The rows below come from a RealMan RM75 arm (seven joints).
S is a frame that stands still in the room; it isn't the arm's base.
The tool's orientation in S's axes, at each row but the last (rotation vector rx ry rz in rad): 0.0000 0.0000 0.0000; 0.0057 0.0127 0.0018; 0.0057 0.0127 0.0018; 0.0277 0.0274 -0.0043; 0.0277 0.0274 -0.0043; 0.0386 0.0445 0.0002; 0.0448 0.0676 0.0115; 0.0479 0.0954 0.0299; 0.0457 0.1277 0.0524; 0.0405 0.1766 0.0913; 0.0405 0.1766 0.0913
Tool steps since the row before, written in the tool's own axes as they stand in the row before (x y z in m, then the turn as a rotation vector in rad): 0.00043 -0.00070 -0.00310 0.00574 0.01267 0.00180; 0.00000 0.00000 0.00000 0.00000 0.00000 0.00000; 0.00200 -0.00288 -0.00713 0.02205 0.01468 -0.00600; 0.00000 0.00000 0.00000 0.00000 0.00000 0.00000; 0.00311 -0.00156 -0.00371 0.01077 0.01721 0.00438; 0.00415 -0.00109 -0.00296 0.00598 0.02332 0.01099; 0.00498 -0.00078 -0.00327 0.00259 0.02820 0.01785; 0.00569 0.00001 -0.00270 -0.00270 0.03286 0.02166; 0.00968 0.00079 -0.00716 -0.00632 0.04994 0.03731; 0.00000 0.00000 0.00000 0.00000 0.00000 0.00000; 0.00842 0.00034 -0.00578 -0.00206 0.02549 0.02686
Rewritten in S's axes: 0.00043 -0.00070 -0.00310 0.00574 0.01267 0.00180; 0.00000 0.00000 0.00000 0.00000 0.00000 0.00000; 0.00191 -0.00284 -0.00717 0.02195 0.01475 -0.00620; 0.00000 0.00000 0.00000 0.00000 0.00000 0.00000; 0.00300 -0.00147 -0.00384 0.01097 0.01704 0.00456; 0.00401 -0.00097 -0.00318 0.00648 0.02289 0.01160; 0.00475 -0.00057 -0.00363 0.00351 0.02741 0.01889; 0.00540 0.00032 -0.00322 -0.00151 0.03172 0.02341; 0.00863 0.00162 -0.00828 -0.00393 0.04790 0.04021; 0.00000 0.00000 0.00000 0.00000 0.00000 0.00000; 0.00720 0.00132 -0.00713 0.00052 0.02430 0.02801
